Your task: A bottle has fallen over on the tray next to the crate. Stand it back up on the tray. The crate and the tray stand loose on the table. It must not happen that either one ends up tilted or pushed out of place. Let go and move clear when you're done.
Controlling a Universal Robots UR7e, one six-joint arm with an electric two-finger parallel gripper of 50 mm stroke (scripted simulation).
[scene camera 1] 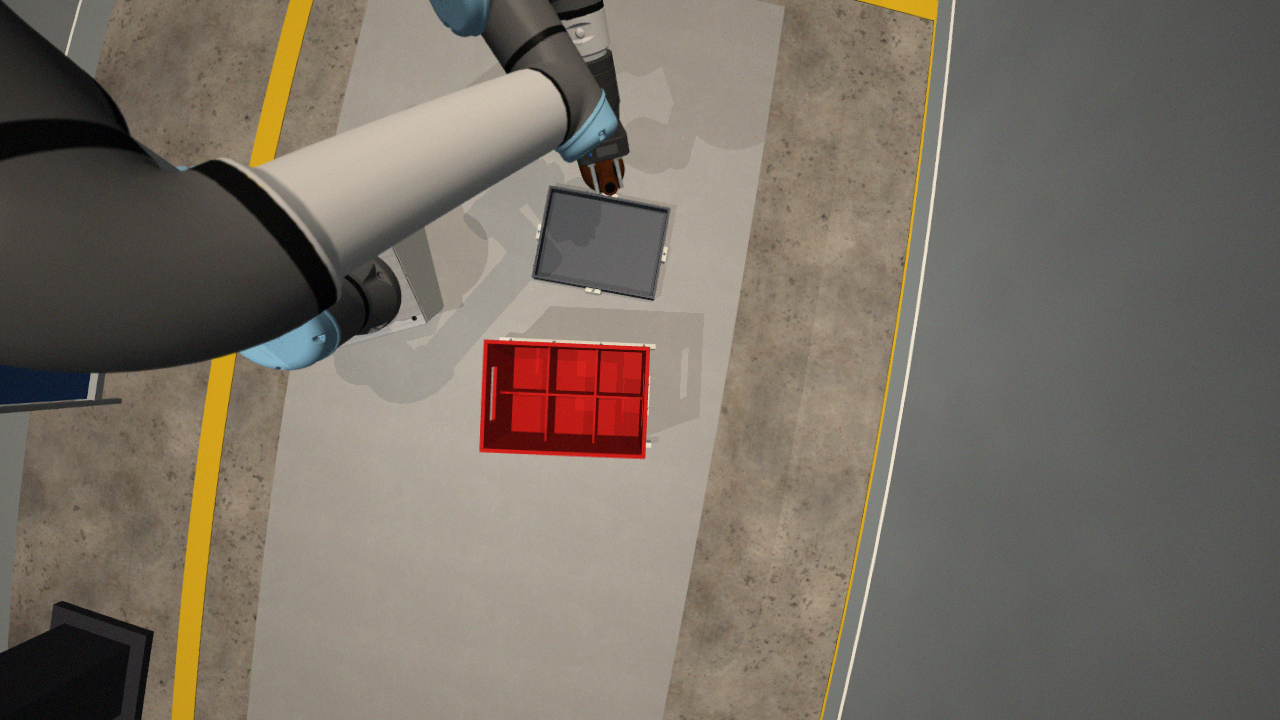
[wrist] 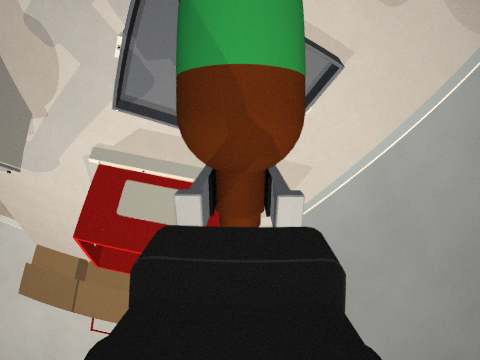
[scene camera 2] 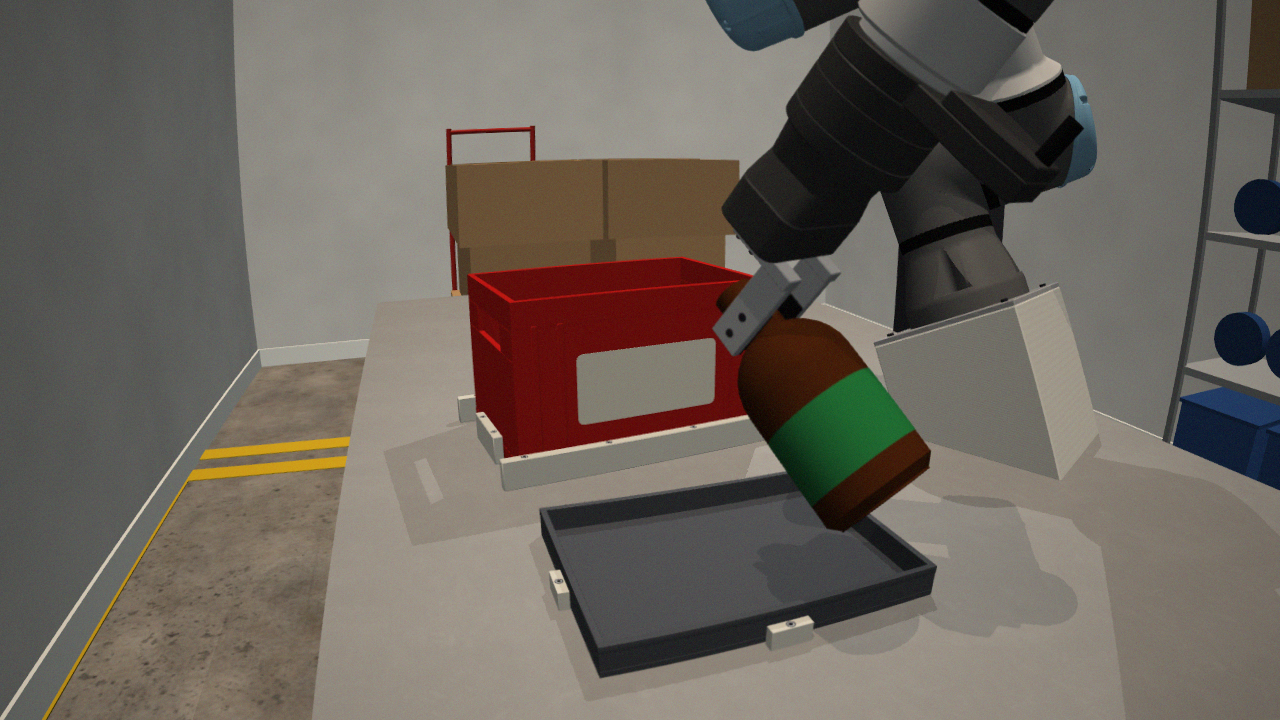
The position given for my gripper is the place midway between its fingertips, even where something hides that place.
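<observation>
My gripper (scene camera 2: 745, 336) visible. Bottle (scene camera 2: 846, 444), also in scene camera 1 (scene camera 1: 608, 183) and the wrist view (wrist: 240, 79). Dark grey tray (scene camera 2: 660, 561), again in scene camera 1 (scene camera 1: 589, 238). Red crate (scene camera 2: 573, 370), scene camera 1 too (scene camera 1: 521, 424).
</observation>
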